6 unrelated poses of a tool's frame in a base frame.
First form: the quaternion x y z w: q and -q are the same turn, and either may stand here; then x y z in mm.
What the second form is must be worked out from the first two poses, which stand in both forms.
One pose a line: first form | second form
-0.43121, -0.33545, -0.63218, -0.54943, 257, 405, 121 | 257, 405, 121, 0.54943, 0.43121, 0.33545, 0.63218
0.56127, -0.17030, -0.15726, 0.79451, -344, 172, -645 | -344, 172, -645, 0.79451, 0.56127, -0.17030, -0.15726
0.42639, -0.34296, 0.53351, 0.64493, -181, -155, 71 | -181, -155, 71, 0.64493, 0.42639, -0.34296, 0.53351
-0.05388, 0.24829, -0.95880, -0.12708, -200, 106, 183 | -200, 106, 183, 0.12708, 0.05388, -0.24829, 0.95880
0.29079, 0.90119, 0.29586, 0.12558, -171, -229, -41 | -171, -229, -41, 0.12558, 0.29079, 0.90119, 0.29586
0.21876, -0.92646, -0.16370, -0.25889, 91, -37, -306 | 91, -37, -306, 0.25889, -0.21876, 0.92646, 0.16370
